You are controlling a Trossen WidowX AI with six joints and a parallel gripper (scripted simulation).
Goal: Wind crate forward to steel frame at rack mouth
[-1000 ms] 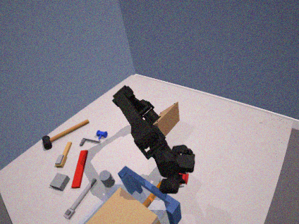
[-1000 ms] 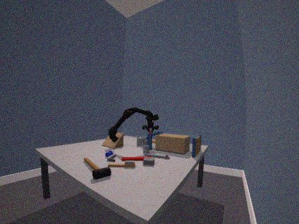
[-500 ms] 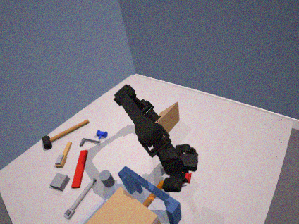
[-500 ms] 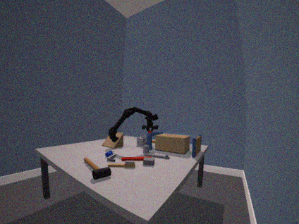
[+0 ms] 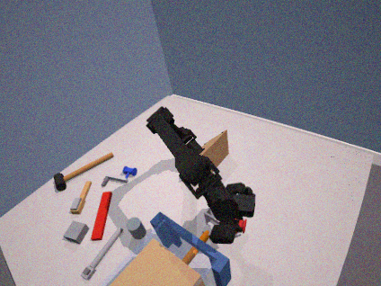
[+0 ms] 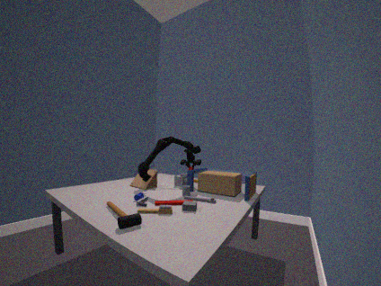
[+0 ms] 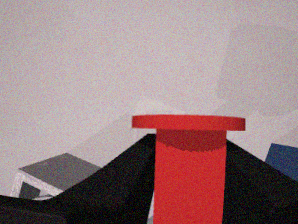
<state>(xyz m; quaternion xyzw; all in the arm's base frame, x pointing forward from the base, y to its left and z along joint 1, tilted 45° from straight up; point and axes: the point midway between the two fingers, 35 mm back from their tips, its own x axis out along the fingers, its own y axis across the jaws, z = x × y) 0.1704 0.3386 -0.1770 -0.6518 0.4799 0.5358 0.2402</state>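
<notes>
The winch handle is 10 mm behind my gripper tip, 50 mm to the right of it and 30 mm below it. The rest, counted from my gripper tip: red knob 10 mm ahead, 20 mm to the right; grey winch 50 mm behind, 120 mm to the right, 100 mm below; blue steel frame 130 mm ahead, 90 mm to the right, 30 mm below.
</notes>
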